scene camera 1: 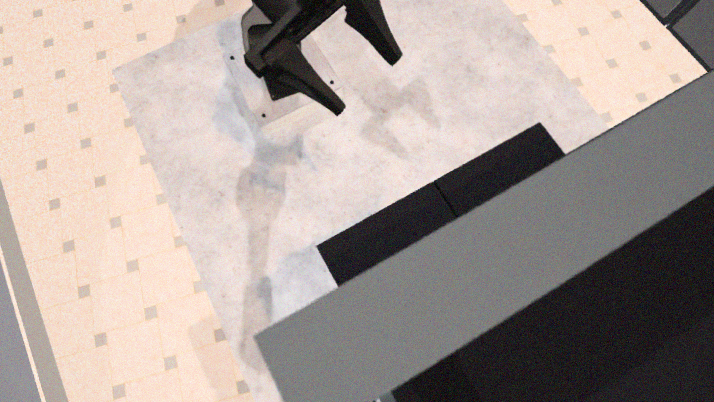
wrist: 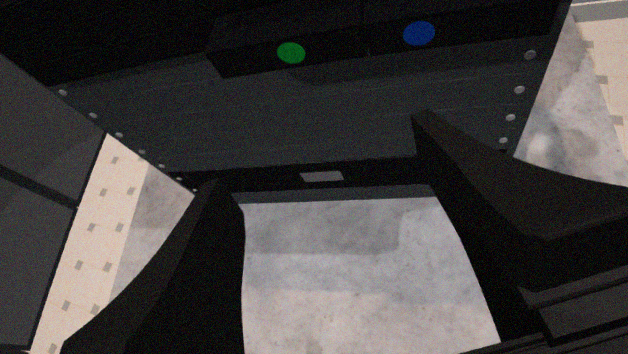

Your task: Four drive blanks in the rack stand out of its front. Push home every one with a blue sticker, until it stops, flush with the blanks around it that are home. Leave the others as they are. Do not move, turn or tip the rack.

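Observation:
The rack (scene camera 1: 475, 240) (wrist: 280, 120) shows its grey top in the scene view and its dark front in the wrist view. In the scene view two black blanks, a left one (scene camera 1: 387, 232) and a right one (scene camera 1: 500, 170), stand out of its front side by side; their stickers are hidden. In the wrist view a green sticker (wrist: 291, 52) and a blue sticker (wrist: 419, 33) sit side by side on protruding dark blanks near the top edge. I cannot tell whether these are the same two blanks. My gripper (scene camera 1: 369, 85) (wrist: 319, 167) is open and empty, apart from the rack, in front of it.
A pale label (wrist: 322, 176) is on the lower rack front, and round studs run down both its sides. A marbled mat (scene camera 1: 200, 165) lies on the tiled floor (scene camera 1: 90, 210) in front of the rack. Dark grey panels (wrist: 35, 250) stand at the wrist view's left.

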